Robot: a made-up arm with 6 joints.
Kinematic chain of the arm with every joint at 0, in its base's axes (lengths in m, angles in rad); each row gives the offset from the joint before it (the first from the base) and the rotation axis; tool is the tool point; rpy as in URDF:
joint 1: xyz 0 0 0.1 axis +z
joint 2: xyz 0 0 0 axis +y
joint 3: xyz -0.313 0 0.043 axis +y
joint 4: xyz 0.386 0 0.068 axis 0.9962 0 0.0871
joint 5: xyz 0 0 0 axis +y
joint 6: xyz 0.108 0 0.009 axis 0.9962 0 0.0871
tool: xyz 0 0 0 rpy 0 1.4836 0
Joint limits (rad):
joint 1: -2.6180..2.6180
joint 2: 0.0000..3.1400
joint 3: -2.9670..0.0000
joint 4: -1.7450..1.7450
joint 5: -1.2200..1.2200
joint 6: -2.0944..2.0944
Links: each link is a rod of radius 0.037 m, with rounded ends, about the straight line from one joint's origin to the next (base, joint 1, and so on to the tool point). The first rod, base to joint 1, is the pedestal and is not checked.
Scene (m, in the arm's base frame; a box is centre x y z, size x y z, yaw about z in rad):
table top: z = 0
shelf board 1: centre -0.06 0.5 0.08 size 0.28 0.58 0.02 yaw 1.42
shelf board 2: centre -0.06 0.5 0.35 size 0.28 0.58 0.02 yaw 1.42
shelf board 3: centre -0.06 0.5 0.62 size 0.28 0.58 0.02 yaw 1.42
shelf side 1: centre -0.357 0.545 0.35 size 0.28 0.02 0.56 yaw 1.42
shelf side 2: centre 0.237 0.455 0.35 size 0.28 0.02 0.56 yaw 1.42
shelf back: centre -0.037 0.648 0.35 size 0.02 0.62 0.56 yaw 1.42
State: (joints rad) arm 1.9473 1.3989 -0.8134 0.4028 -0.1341 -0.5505
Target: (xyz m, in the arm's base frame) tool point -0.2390 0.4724 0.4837
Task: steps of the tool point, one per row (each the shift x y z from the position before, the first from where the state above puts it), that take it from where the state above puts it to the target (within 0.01 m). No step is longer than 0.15 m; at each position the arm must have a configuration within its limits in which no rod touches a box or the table.
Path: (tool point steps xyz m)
1: -0.0203 -0.0846 0.0091
2: -0.0046 -0.0789 -0.0091
3: -0.0353 0.0160 0.0878
4: -0.0293 0.0031 0.0889
5: -0.0210 -0.0085 0.0879
6: 0.0030 0.1000 0.0089
7: 0.0283 0.1060 -0.0089

